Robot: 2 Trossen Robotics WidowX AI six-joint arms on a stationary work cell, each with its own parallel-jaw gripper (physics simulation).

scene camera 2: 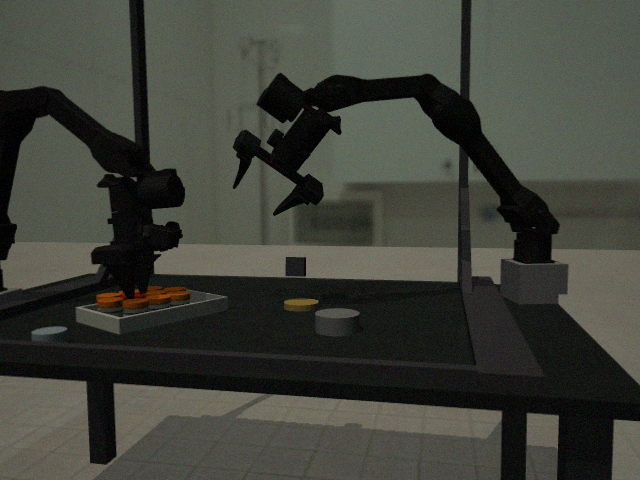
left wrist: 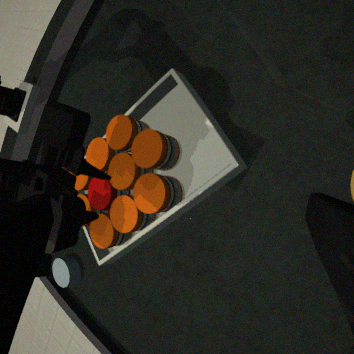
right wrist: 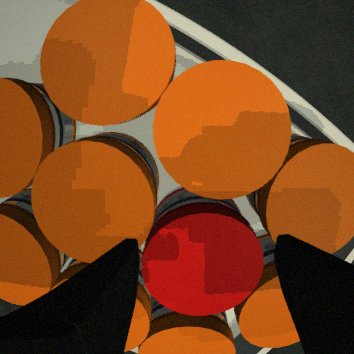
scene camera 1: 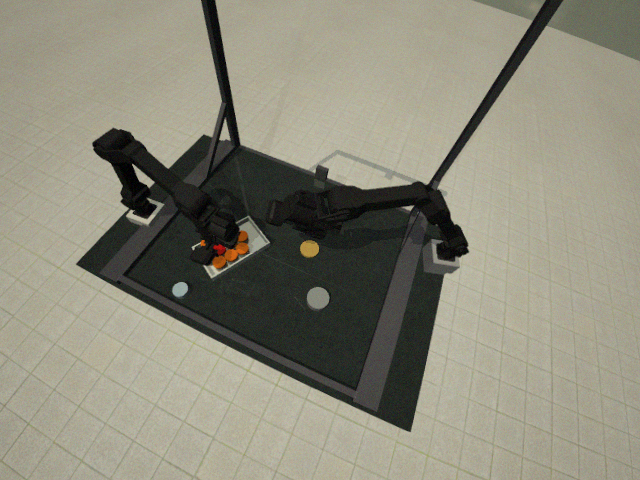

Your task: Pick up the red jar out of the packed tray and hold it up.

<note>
I see my left gripper (scene camera 2: 253,201), my right gripper (scene camera 2: 137,296), a red jar (right wrist: 201,257), a pale blue disc (left wrist: 66,272), a grey cylinder (scene camera 2: 337,322), an orange jar (left wrist: 103,234) and an orange jar (right wrist: 263,314).
The red jar is seen too in the left wrist view (left wrist: 100,192). My left gripper also shows in the left wrist view (left wrist: 181,207). My right gripper is seen too in the left wrist view (left wrist: 102,195), in the right wrist view (right wrist: 208,249) and in scene camera 1 (scene camera 1: 220,250). The right wrist view misses the pale blue disc: it is out of frame. The right wrist view does not show the grey cylinder: it is out of frame.
</note>
